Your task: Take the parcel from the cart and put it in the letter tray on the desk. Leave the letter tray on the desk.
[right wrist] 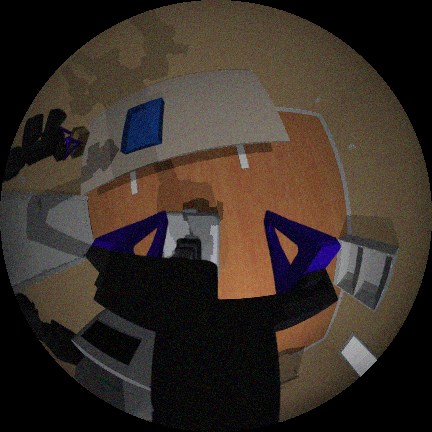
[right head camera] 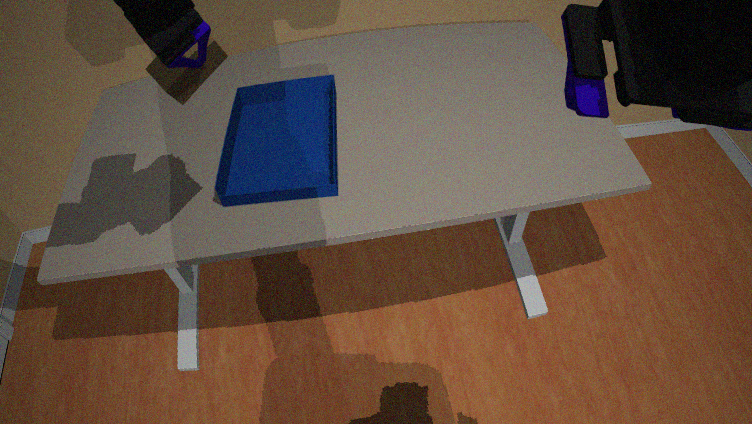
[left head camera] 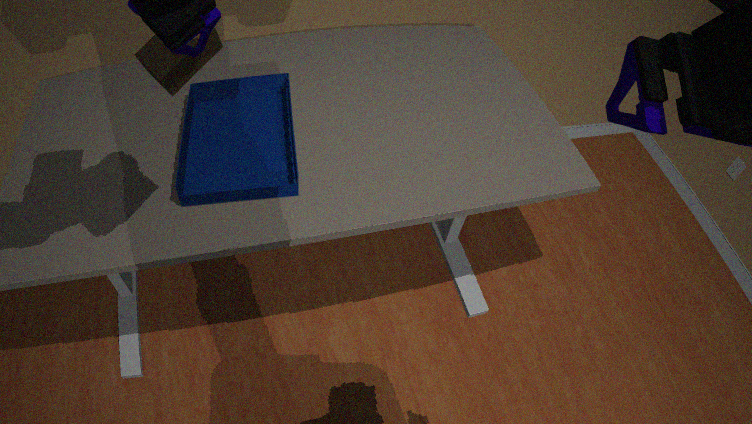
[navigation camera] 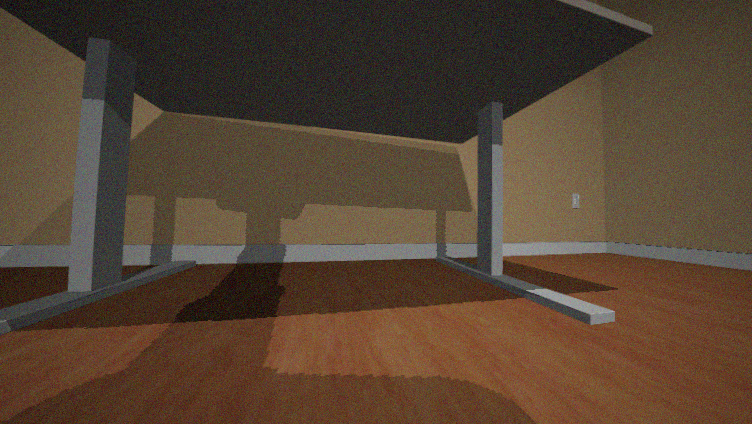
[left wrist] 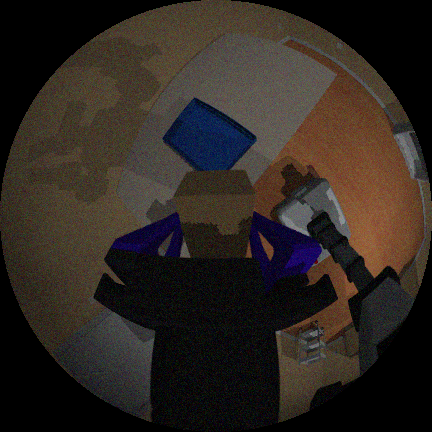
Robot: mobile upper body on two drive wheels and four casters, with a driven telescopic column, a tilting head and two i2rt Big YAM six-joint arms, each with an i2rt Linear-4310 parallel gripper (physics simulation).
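Frame: origin at the left arm's base, x ahead, y left, z up, level; centimetres.
Where they show: left gripper, fingertip midpoint: (right wrist: 76, 138) (right head camera: 190, 52) (left head camera: 185, 39) (left wrist: 215, 214); right gripper, fingertip midpoint: (right wrist: 215, 215) (right head camera: 623, 104) (left head camera: 648, 119).
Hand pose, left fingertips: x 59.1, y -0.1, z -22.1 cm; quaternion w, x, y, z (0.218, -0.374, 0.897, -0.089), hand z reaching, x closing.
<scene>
After its pixels a point has its place.
The parcel, a brown box (left head camera: 171, 74) {x 54.1, y 0.6, z -24.0 cm} (right head camera: 182, 84) {x 54.9, y 0.1, z -24.5 cm} (left wrist: 216, 207) {x 59.5, y -1.6, z -20.0 cm} (right wrist: 80, 136) {x 58.4, y -3.8, z -21.9 cm}, is held between the fingers of my left gripper (left wrist: 215, 214) {x 59.1, y -0.1, z -22.1 cm}, which is shut on it. In both head views the parcel shows at the upper left, up and to the left of the letter tray. The blue letter tray (left head camera: 236, 139) {x 89.3, y 1.1, z -68.4 cm} (right head camera: 281, 142) {x 88.8, y 0.9, z -68.4 cm} (left wrist: 207, 136) {x 88.8, y 0.1, z -68.5 cm} (right wrist: 144, 126) {x 87.6, y 0.0, z -68.4 cm} lies on the grey desk (left head camera: 410, 121) {x 96.6, y -40.2, z -68.7 cm} (right head camera: 447, 121) {x 96.1, y -37.8, z -68.7 cm} (left wrist: 280, 85) {x 87.0, y -44.9, z -68.7 cm} (right wrist: 215, 107) {x 97.5, y -44.3, z -68.7 cm}. My right gripper (left head camera: 674, 115) {x 35.4, y -44.9, z -12.4 cm} (right wrist: 215, 215) {x 35.4, y -44.9, z -12.4 cm} is open with nothing between its fingers, off the desk's right side. The cart cannot be made out with certainty.
The desk's legs (left head camera: 468, 289) (right head camera: 529, 292) (navigation camera: 490, 189) {x 109.1, y -66.0, z -105.5 cm} stand on the wooden floor. In the right wrist view a grey open-topped unit (right wrist: 357, 270) {x -50.3, y -260.6, z -105.9 cm} stands at the right, and a grey door-like panel (right wrist: 20, 240) is at the left. A wall (navigation camera: 552, 158) {x 177.5, y -152.1, z -70.3 cm} stands behind the desk.
</scene>
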